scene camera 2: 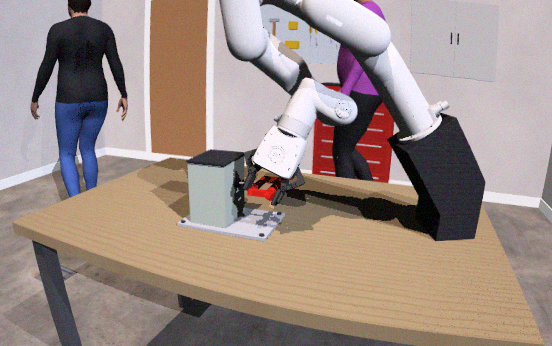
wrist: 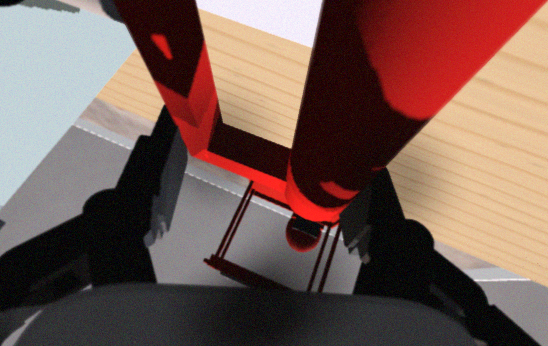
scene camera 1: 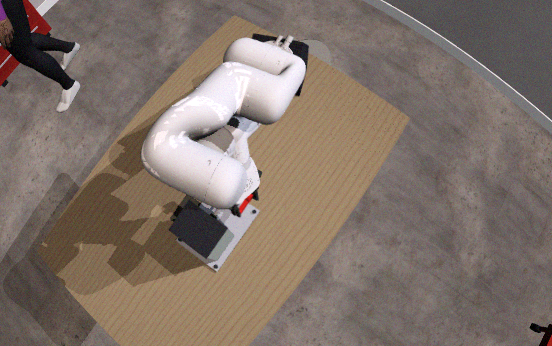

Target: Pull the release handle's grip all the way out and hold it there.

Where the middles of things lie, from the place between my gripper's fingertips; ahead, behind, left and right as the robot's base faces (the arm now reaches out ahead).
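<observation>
I see the light grey base plate (scene camera 2: 255, 224), and it sits 60 mm to the right of my hand and 100 mm ahead of it, while being 90 mm below it.
</observation>
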